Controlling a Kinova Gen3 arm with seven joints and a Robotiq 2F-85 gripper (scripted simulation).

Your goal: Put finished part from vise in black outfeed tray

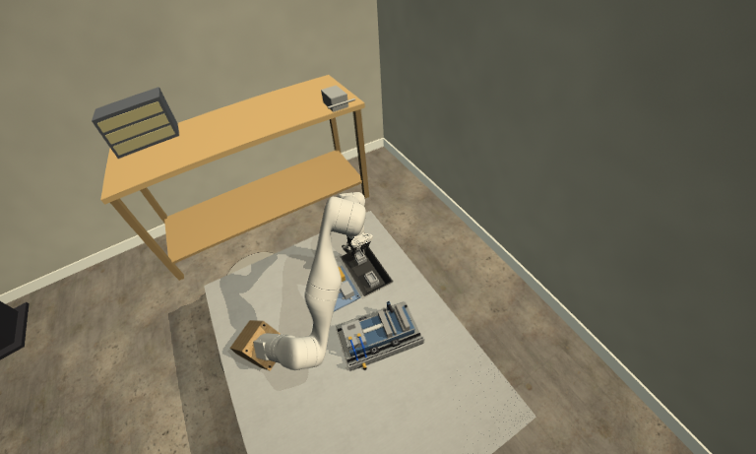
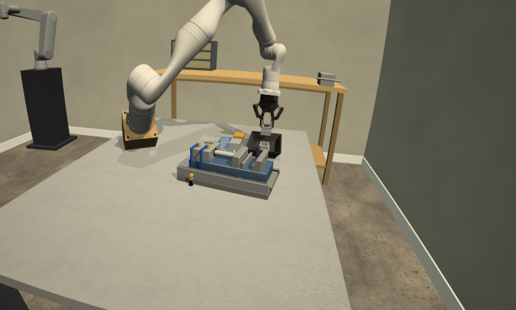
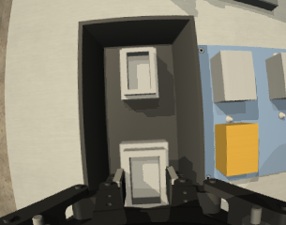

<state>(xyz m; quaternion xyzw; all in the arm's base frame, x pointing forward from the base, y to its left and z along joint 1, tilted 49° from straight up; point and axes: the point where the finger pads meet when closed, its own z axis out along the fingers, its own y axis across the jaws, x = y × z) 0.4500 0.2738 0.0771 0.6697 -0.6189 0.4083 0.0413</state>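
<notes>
The orange block lies 12 cm behind my hand and 7 cm below it. The rest, counted from my hand: blue plate (17 cm behind, 3 cm to the right, 10 cm below).
</notes>
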